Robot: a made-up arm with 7 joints. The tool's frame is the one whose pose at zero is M. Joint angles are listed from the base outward.
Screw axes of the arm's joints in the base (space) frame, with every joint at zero. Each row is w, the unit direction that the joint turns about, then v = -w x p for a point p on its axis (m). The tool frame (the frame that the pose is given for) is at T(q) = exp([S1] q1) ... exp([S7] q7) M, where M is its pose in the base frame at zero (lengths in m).
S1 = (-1, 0, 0, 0.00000, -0.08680, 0.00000)
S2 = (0, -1, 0, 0.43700, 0.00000, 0.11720)
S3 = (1, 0, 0, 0.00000, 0.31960, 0.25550)
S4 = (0, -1, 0, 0.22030, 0.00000, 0.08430)
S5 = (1, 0, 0, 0.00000, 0.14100, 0.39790)
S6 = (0, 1, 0, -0.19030, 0.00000, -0.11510)
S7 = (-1, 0, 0, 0.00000, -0.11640, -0.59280)
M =
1 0 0 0.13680
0 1 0 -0.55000
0 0 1 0.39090
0 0 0 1
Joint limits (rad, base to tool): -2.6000..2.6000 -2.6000..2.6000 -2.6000..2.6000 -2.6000..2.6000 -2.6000..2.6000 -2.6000..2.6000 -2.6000..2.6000
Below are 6 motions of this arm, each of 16 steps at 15 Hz.
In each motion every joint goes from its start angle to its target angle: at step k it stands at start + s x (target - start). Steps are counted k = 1, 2, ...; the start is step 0. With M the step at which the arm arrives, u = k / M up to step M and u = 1 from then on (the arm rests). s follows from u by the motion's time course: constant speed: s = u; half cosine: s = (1 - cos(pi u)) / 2; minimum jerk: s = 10 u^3 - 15 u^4 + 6 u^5.
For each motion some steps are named. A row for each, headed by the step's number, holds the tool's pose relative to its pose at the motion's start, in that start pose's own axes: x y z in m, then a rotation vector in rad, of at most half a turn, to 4 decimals.
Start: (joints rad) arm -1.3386 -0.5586 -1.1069 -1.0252 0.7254 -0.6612 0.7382
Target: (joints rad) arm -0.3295 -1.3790 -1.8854 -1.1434 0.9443 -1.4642 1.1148
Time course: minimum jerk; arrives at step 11
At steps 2, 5, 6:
2: -0.0193 -0.0199 0.0242 -0.0956 -0.0123 -0.0419
5: -0.1699 -0.0757 0.2490 -0.8933 -0.1569 -0.2912
6: -0.2258 -0.0415 0.3442 -1.2519 -0.2510 -0.3367

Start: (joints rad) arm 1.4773 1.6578 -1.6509 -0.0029 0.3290 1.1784 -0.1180
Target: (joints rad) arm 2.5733 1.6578 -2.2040 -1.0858 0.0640 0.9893 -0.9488
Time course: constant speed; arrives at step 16
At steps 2, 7, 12, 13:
2: -0.0706 -0.0225 0.0769 0.0859 -0.0446 -0.0828
7: -0.3114 -0.0784 0.1985 0.3634 -0.2042 -0.2654
12: -0.5917 -0.1246 0.1834 0.7261 -0.3999 -0.3774
13: -0.6452 -0.1316 0.1625 0.8075 -0.4389 -0.3886

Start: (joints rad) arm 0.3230 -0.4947 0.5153 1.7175 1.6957 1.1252 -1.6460
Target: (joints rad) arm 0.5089 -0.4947 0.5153 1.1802 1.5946 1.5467 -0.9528
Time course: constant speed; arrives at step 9
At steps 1, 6, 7, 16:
1: -0.0173 -0.0150 0.0012 -0.0324 -0.0414 -0.0577
6: -0.0863 -0.0883 -0.0302 -0.1687 -0.1603 -0.3842
7: -0.0959 -0.1031 -0.0429 -0.1894 -0.1655 -0.4530
16: -0.1108 -0.1331 -0.0742 -0.2228 -0.1570 -0.5890

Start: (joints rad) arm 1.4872 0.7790 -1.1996 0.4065 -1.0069 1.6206 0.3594
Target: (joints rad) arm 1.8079 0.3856 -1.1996 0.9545 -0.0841 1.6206 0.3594
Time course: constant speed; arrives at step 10
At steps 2, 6, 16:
2: -0.0231 -0.0105 0.0644 0.0255 -0.2086 0.1170
6: -0.1147 -0.0259 0.1818 -0.0203 -0.6368 0.3557
16: -0.2554 -0.0303 0.2528 -0.1967 -1.0497 0.5976

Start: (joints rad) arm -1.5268 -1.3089 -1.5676 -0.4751 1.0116 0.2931 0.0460
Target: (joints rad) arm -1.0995 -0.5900 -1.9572 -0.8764 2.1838 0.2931 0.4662
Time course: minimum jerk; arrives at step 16
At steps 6, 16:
6: -0.1551 -0.0679 -0.0356 0.2499 -0.1107 -0.2221
16: -0.5731 0.0119 -0.1329 0.7578 -0.7664 -0.7722

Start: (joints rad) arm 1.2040 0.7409 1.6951 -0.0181 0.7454 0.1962 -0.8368
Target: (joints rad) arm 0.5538 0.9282 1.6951 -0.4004 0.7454 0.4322 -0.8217
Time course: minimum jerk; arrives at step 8
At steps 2, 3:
2: 0.0136 -0.0057 -0.0164 0.0411 0.0502 -0.0084
3: 0.0345 -0.0104 -0.0459 0.1021 0.1385 -0.0192

